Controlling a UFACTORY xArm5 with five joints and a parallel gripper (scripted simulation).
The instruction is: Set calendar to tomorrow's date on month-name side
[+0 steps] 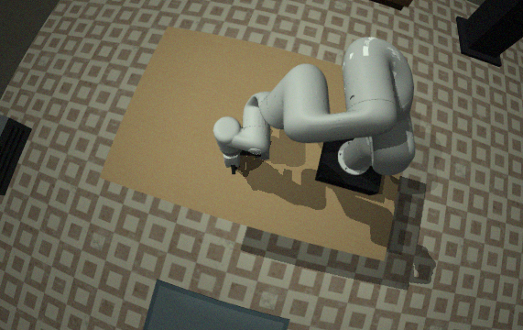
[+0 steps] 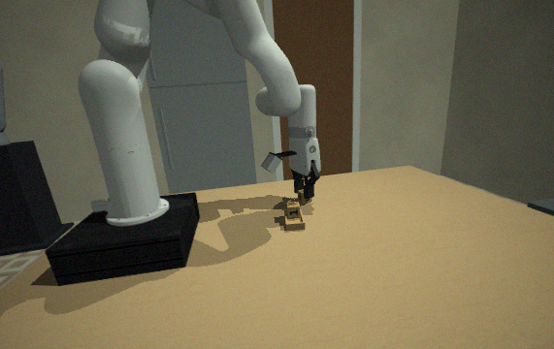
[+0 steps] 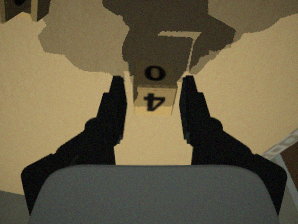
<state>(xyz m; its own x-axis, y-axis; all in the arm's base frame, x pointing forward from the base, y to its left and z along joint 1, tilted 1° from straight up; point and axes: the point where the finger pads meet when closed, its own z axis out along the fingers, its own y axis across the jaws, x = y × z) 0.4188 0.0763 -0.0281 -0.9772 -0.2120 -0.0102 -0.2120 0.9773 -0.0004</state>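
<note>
The wooden date cube is 2 cm below my hand. Also, from my hand: wooden calendar tray 7 cm behind, 12 cm to the right, 3 cm below.
</note>
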